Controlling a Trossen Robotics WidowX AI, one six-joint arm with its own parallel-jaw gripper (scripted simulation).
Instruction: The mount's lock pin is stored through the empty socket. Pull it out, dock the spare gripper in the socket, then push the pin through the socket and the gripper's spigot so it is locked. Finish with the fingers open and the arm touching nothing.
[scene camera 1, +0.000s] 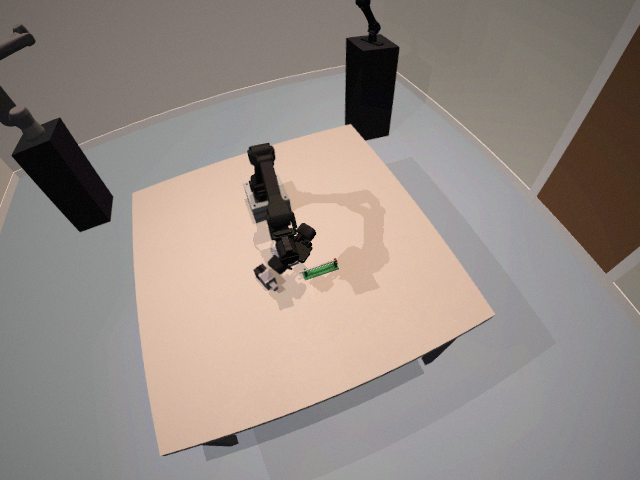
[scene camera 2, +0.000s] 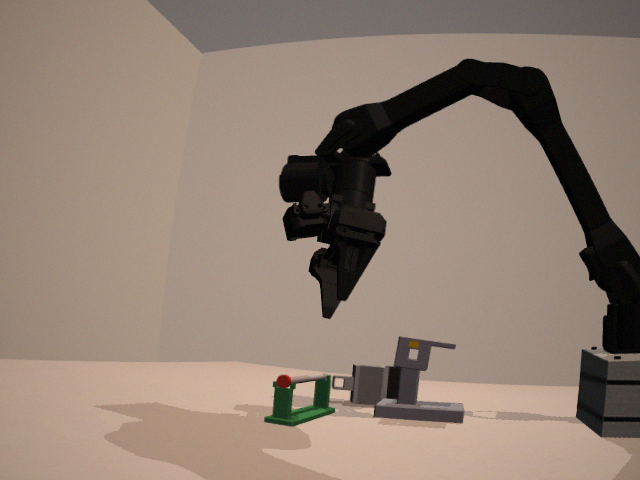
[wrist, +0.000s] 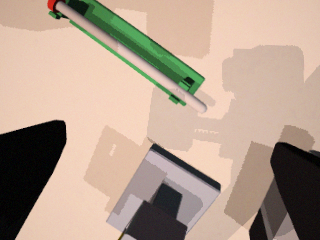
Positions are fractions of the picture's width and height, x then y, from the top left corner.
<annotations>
My gripper shows in scene camera 1 (0.47, 0.54), in scene camera 2 (0.52, 0.64) and in the wrist view (0.54, 0.59).
</annotations>
